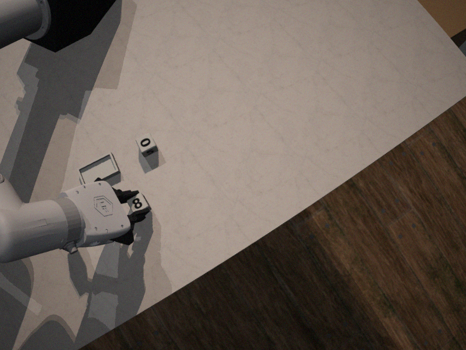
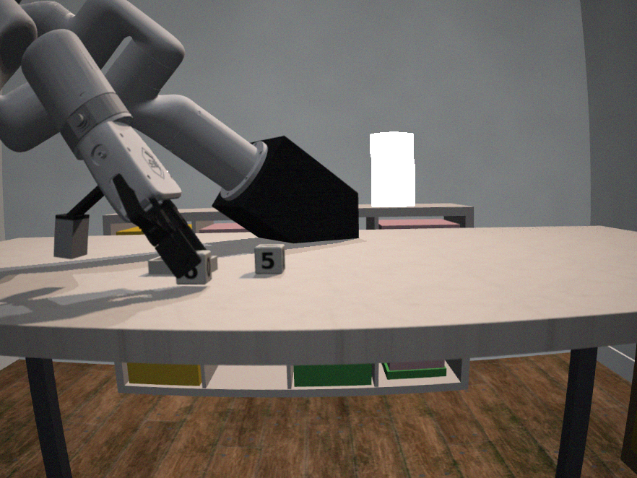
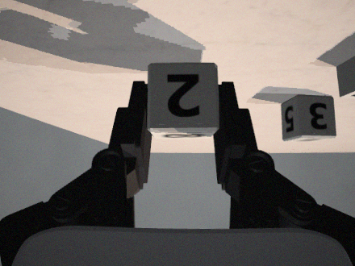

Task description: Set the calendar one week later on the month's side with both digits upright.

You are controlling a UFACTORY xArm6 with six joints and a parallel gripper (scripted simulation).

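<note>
My hand is 1 cm to the right of the white cube and 2 cm above it. From my hand the other things lie so: grey tray (11 cm behind, 3 cm below).
</note>
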